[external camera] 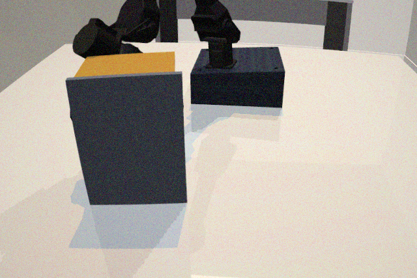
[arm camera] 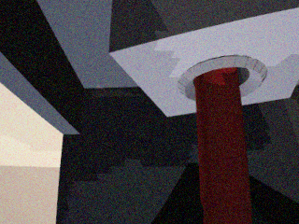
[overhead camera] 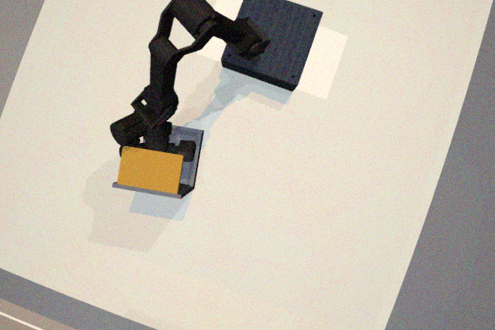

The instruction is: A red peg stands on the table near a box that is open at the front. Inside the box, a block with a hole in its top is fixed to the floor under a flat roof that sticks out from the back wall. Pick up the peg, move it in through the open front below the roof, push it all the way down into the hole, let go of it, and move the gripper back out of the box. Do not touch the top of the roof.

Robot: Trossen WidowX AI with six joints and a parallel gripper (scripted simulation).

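My gripper tip is now 3 cm past the red peg, 1 cm to the left of it and 1 cm above it. From my gripper tip the other things lie so: dark back wall: 5 cm above, 3 cm ahead, 2 cm to the left; then orange roof: 15 cm above, 2 cm behind.
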